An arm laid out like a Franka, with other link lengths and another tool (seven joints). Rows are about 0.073 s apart.
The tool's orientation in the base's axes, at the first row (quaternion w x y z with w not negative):
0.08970 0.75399 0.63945 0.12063
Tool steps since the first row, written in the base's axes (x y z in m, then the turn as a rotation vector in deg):
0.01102 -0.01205 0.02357 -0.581 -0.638 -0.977
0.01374 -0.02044 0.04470 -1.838 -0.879 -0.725
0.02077 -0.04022 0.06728 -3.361 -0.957 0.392
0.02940 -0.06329 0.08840 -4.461 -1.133 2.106
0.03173 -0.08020 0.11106 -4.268 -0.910 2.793
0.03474 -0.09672 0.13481 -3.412 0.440 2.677
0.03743 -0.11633 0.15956 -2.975 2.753 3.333
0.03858 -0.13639 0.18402 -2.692 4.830 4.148
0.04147 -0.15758 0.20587 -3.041 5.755 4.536
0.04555 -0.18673 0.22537 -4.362 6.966 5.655
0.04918 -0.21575 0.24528 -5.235 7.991 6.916
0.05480 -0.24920 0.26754 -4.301 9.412 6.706
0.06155 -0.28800 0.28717 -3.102 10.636 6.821
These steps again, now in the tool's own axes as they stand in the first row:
-0.00861 0.01921 -0.01946 -0.784 -0.725 0.748
-0.01505 0.02929 -0.03899 -1.197 -1.796 0.130
-0.03195 0.04574 -0.05884 -1.432 -2.896 -1.389
-0.05196 0.06382 -0.07689 -1.659 -3.407 -3.356
-0.06675 0.07539 -0.09815 -1.363 -3.063 -3.950
-0.08098 0.08785 -0.12025 0.091 -2.514 -3.560
-0.09824 0.10081 -0.14346 2.483 -2.297 -4.012
-0.11620 0.11230 -0.16685 4.629 -2.139 -4.667
-0.13518 0.12487 -0.18726 5.513 -2.509 -5.124
-0.16199 0.13921 -0.20522 6.580 -3.632 -6.561
-0.18870 0.15322 -0.22371 7.542 -4.260 -8.004
-0.21933 0.17052 -0.24393 9.072 -3.676 -7.500
-0.25523 0.18901 -0.26141 10.470 -2.716 -7.231

